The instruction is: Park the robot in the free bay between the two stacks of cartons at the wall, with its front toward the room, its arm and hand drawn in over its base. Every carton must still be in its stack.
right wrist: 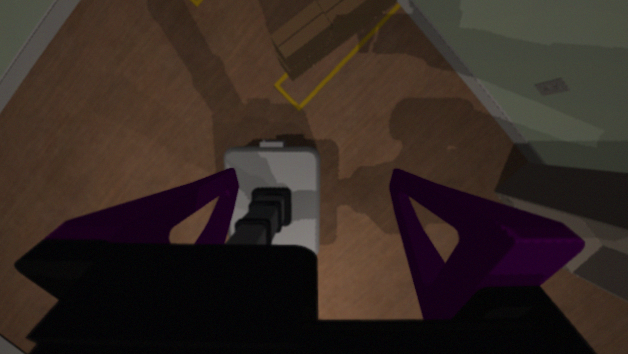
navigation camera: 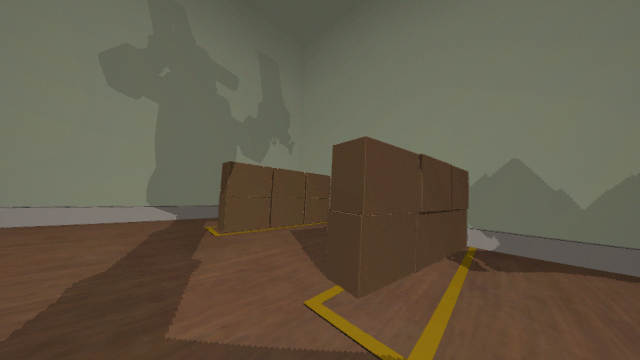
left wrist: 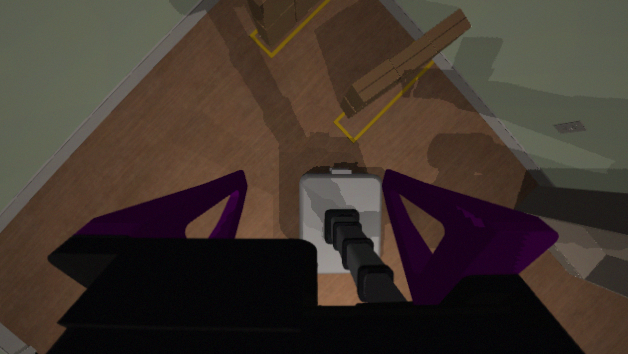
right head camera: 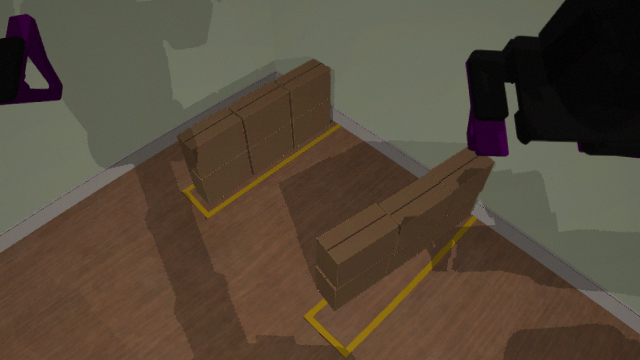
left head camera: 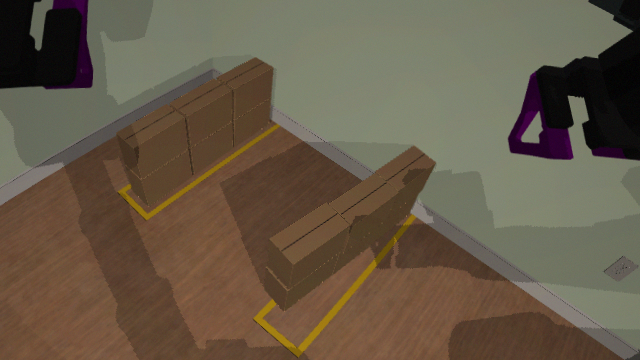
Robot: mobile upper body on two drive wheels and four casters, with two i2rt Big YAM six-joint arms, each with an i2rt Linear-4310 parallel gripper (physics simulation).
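Places are measured from the left arm's base along level axes (x back, y right, z up), in millimetres.
Where they show: left gripper, between the fingertips: [left wrist: 314,177] [right head camera: 16,97] [left head camera: 30,82]; right gripper, between the fingertips: [right wrist: 314,177] [right head camera: 525,142] [left head camera: 553,147].
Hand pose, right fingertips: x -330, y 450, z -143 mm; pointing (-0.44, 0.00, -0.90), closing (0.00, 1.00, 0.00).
Note:
After its pixels a point has its place.
Two brown carton stacks stand at the wall, two cartons high: the left stack [left head camera: 210,145] {y 15, x -1473, z -1289 mm} [right head camera: 270,135] {y 23, x -1485, z -1230 mm} [navigation camera: 250,185] and the right stack [left head camera: 310,230] {y 388, x -849, z -1050 mm} [right head camera: 357,230] {y 387, x -849, z -1050 mm} [left wrist: 390,75] {y 468, x -874, z -1050 mm} [right wrist: 310,35] {y 434, x -820, z -1050 mm} [navigation camera: 390,185] {y 404, x -781, z -1157 mm}. The right stack sits toward the bay side of its yellow outline [left head camera: 345,300] {y 561, x -755, z -1409 mm} [right head camera: 390,310] {y 531, x -722, z -1409 mm}. The shadowed bay floor [left head camera: 280,175] {y 342, x -1401, z -1410 mm} [right head camera: 340,175] {y 348, x -1401, z -1410 mm} lies between them. My grey base [left wrist: 315,192] {y 63, x -210, z -1150 mm} [right wrist: 305,170] {y 408, x -200, z -1150 mm} is outside the bay; the navigation camera faces the stacks. My left gripper [left wrist: 314,177] {y 8, x -366, z -121 mm} and right gripper [right wrist: 314,170] {y 450, x -330, z -143 mm} are open and empty, high above the floor.
Pale green walls [left head camera: 350,75] {y 605, x -1523, z -908 mm} [navigation camera: 425,75] {y 812, x -1318, z -464 mm} meet in a corner behind the stacks, with a grey baseboard [left head camera: 320,137] {y 542, x -1575, z -1321 mm} along the floor. An outlet [left head camera: 621,268] {y 1522, x -603, z -1002 mm} [left wrist: 570,126] {y 1518, x -609, z -1001 mm} is on the wall at the right. A dark-sided unit [left wrist: 590,207] {y 1772, x -127, z -1045 mm} [right wrist: 575,192] {y 1759, x -115, z -1024 mm} stands at the far right.

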